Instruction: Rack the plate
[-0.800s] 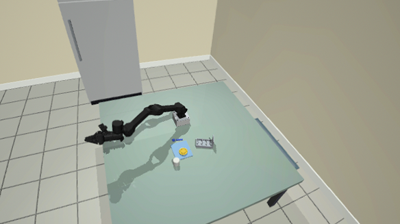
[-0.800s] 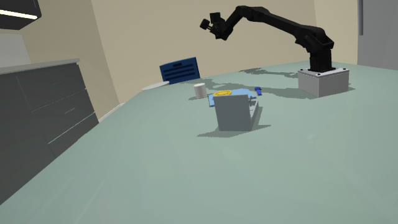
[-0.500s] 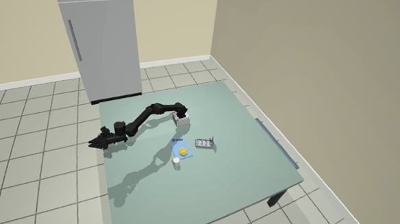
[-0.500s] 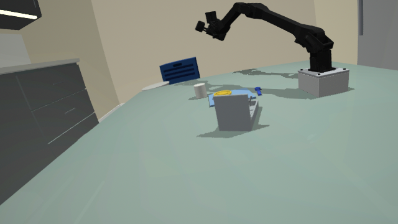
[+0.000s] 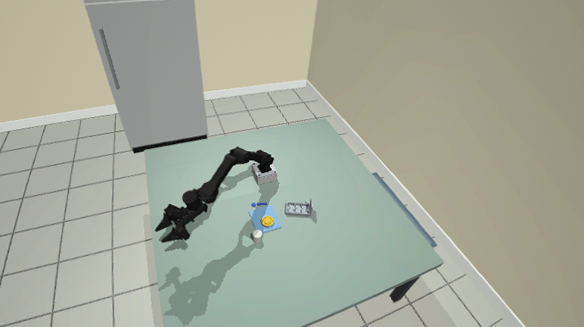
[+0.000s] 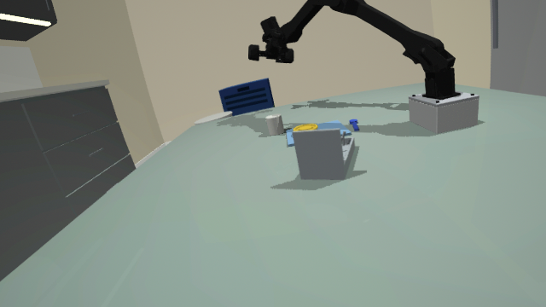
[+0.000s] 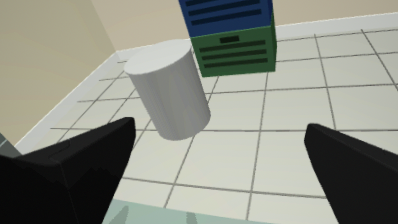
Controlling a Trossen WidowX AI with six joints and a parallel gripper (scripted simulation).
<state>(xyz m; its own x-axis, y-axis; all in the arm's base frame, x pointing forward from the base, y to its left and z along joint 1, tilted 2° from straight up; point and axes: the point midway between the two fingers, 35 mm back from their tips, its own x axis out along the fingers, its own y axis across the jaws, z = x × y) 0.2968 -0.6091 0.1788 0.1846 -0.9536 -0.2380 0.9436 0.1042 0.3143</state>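
The white cup is 410 mm to the left of my gripper tip, 200 mm below it and 60 mm ahead of it. The rest, counted from my gripper tip: grey dish rack (680 mm to the left, 200 mm below); small blue utensil (510 mm to the left, 220 mm below, 130 mm behind); yellow plate (500 mm to the left, 210 mm below).
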